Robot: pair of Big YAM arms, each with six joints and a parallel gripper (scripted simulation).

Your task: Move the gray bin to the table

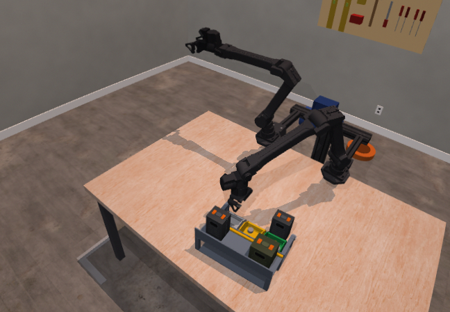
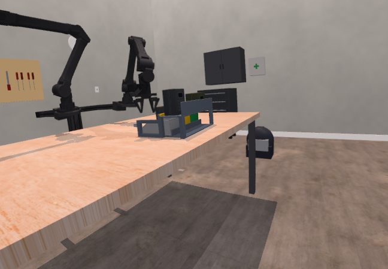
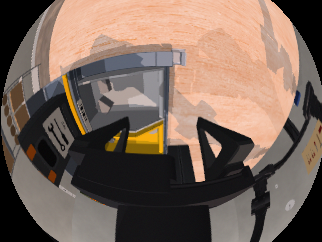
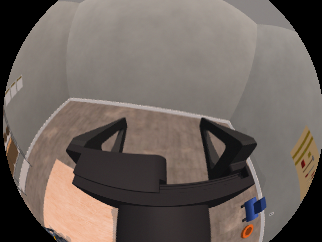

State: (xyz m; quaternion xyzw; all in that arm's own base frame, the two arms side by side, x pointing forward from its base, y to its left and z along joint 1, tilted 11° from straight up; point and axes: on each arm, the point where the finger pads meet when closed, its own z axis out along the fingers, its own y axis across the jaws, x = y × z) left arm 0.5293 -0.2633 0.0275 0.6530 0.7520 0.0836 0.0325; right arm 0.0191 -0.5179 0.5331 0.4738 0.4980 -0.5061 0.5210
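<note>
Right now the gray open bin is 8 cm ahead of my left hand, 1 cm to the left of it and 8 cm below it. From my left hand the other things lie so: yellow bin (7 cm ahead, 12 cm to the left, 8 cm below); then gray shelf (9 cm ahead, 13 cm to the left, 5 cm below); then green bin (5 cm ahead, 23 cm to the left, 8 cm below).
</note>
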